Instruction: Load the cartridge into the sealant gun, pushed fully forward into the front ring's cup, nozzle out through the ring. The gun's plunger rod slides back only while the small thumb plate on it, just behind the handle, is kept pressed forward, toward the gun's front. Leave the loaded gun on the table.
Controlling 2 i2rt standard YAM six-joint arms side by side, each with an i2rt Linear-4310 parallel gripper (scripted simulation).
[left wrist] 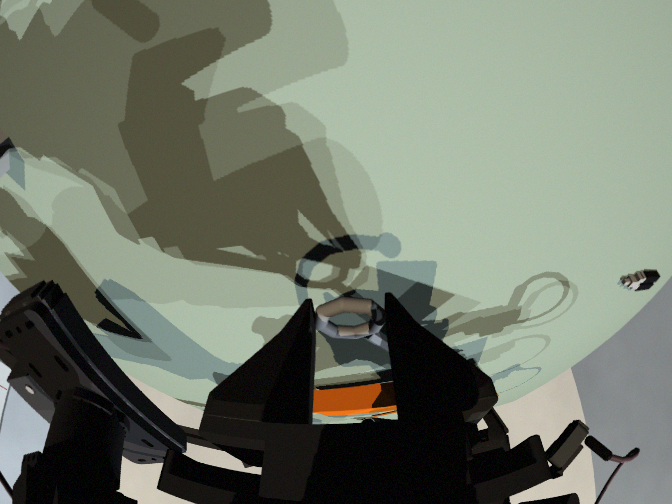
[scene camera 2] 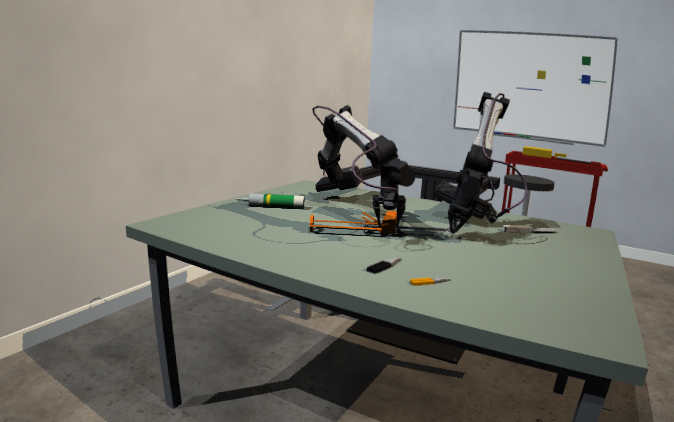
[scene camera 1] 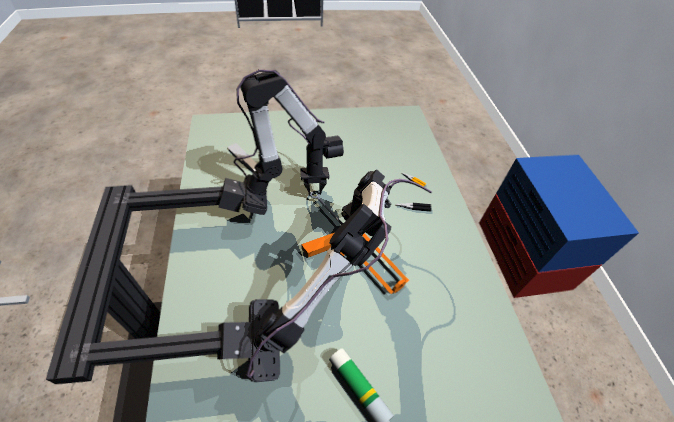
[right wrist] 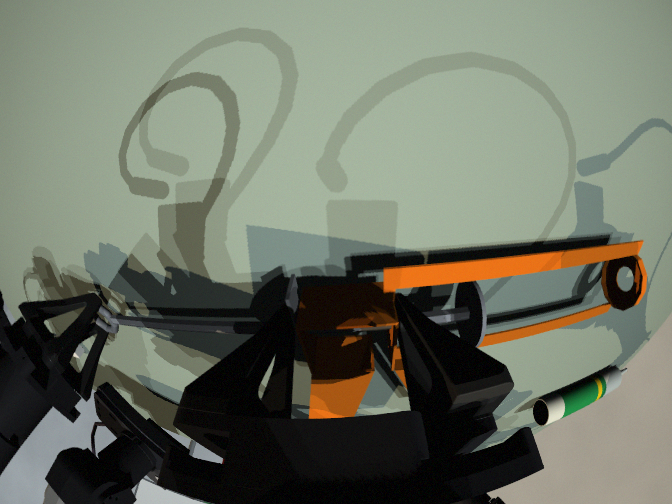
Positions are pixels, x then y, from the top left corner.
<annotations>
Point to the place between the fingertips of my right gripper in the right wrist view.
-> At 343, 307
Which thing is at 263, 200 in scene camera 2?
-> A cartridge.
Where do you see a plunger rod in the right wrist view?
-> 228, 327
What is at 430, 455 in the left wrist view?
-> My left gripper.
</annotations>
